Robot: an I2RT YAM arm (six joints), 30 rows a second.
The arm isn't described. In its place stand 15 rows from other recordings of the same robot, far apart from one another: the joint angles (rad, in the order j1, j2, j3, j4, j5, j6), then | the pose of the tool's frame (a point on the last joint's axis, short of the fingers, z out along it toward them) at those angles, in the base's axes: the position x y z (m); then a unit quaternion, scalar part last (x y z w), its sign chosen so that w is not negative.
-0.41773 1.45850 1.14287 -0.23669 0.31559 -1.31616 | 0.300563 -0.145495 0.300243 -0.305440 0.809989 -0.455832 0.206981
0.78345 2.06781 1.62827 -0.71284 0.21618 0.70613 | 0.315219 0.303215 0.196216 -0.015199 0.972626 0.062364 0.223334
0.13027 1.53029 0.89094 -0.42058 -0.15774 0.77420 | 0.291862 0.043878 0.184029 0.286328 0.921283 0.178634 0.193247
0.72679 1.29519 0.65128 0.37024 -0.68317 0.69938 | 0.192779 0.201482 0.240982 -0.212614 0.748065 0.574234 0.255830
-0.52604 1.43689 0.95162 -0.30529 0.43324 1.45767 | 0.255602 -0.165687 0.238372 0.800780 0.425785 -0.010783 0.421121
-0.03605 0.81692 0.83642 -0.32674 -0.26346 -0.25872 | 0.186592 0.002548 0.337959 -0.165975 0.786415 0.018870 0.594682
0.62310 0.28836 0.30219 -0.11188 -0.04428 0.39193 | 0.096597 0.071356 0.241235 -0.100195 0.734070 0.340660 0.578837
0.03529 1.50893 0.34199 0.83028 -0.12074 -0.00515 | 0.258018 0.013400 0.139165 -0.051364 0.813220 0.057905 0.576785
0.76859 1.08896 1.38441 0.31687 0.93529 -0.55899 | 0.158244 0.113160 0.530858 0.061481 0.570643 -0.123861 0.809472
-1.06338 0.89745 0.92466 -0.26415 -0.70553 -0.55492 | 0.115863 -0.160891 0.362793 -0.021403 0.767390 -0.232756 0.597058
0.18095 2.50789 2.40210 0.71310 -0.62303 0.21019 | 0.554216 0.122512 0.362345 -0.265141 0.444949 0.303223 0.799860
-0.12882 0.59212 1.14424 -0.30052 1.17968 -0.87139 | 0.058133 -0.040717 0.462231 0.224838 0.634030 -0.614017 0.412839
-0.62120 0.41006 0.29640 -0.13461 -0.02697 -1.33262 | 0.109798 -0.077404 0.223647 -0.282587 0.736861 -0.502959 0.352439
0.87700 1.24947 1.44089 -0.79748 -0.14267 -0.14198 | 0.159499 0.199682 0.407280 -0.459846 0.755291 0.225170 0.409115
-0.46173 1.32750 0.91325 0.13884 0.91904 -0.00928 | 0.253129 -0.157571 0.300042 0.421097 0.636518 -0.470110 0.443304
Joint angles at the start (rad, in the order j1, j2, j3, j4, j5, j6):
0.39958, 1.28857, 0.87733, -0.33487, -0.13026, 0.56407
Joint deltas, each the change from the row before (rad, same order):
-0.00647, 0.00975, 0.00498, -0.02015, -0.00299, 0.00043
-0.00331, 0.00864, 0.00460, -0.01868, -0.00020, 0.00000
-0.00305, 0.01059, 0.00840, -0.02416, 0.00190, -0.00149
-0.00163, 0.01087, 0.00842, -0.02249, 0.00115, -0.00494
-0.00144, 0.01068, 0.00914, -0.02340, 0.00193, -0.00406
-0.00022, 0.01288, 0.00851, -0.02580, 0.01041, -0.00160
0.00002, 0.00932, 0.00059, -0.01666, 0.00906, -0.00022
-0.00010, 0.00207, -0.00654, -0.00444, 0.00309, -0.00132
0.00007, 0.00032, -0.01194, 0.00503, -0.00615, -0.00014
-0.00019, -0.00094, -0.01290, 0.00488, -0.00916, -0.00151
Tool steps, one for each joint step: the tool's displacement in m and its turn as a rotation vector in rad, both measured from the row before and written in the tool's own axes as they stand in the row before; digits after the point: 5 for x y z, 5 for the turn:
0.00026, -0.00243, 0.00173, 0.01434, 0.01947, 0.00812
0.00054, -0.00167, 0.00157, 0.01370, 0.01761, 0.00533
0.00015, -0.00143, 0.00155, 0.01719, 0.01969, 0.00417
0.00021, -0.00098, 0.00165, 0.01496, 0.01961, -0.00049
0.00010, -0.00085, 0.00147, 0.01542, 0.01937, 0.00024
0.00059, -0.00120, 0.00217, 0.02470, 0.01992, 0.00228
0.00159, -0.00170, 0.00246, 0.02094, 0.01673, 0.00264
0.00201, -0.00161, 0.00164, 0.00948, 0.00939, 0.00016
0.00259, -0.00157, 0.00207, -0.00151, 0.00937, 0.00059
0.00282, -0.00166, 0.00187, -0.00405, 0.01071, -0.00053

